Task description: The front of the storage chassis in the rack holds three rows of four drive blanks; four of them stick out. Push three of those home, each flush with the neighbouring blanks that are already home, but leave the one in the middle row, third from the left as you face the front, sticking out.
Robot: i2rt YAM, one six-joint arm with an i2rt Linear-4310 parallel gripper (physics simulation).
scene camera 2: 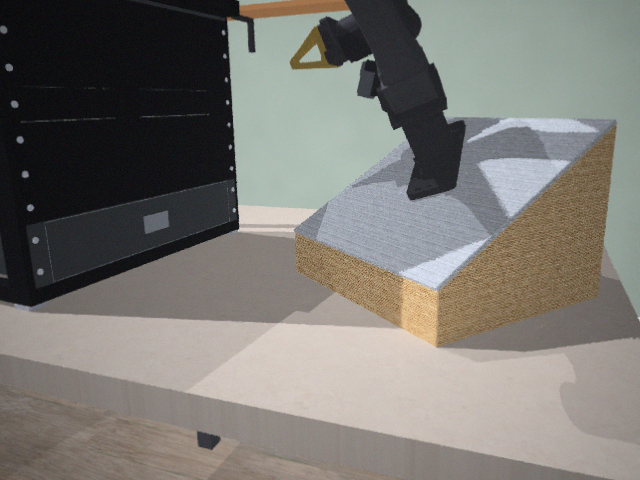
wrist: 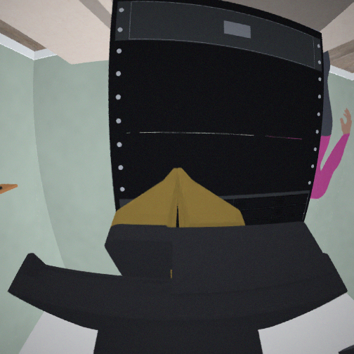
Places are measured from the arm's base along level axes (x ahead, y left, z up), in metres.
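Where they show: gripper, fingertip midpoint: (scene camera 2: 291,65); arm's base, origin of the base link: (scene camera 2: 439,160).
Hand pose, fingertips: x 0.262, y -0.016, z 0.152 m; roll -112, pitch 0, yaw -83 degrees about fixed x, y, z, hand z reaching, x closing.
Observation:
Each offset is from my fingertips to the centre of the thing. Level surfaces: height alone.
My gripper (scene camera 2: 293,64) (wrist: 177,174) is shut and empty, its yellow fingertips together. In scene camera 2 it hangs in the air right of the black rack @(dy +0.148, dx +0.336, dz -0.039 m) (scene camera 2: 231,155) (wrist: 114,132), pointing left and apart from the rack's near post. In the wrist view the rack shows upside down, and the fingertips overlap its dark front. Part of a dark chassis front (wrist: 272,207) with faint grid lines shows right of the fingers, under a thin grey edge. The fingers and gripper body hide part of it. Single drive blanks, and which stick out, cannot be told.
A grey panel @(dy +0.146, dx +0.201, dz -0.257 m) (scene camera 2: 103,237) (wrist: 175,30) with a light label spans the rack's bottom. A wedge block (scene camera 2: 361,232) with a grey sloped top stands on the table @(dz -0.331 m) (scene camera 2: 336,372), behind the arm's dark link. A dark bent bar (scene camera 2: 251,36) juts from the rack. A pink-sleeved figure (wrist: 330,172) shows beyond it.

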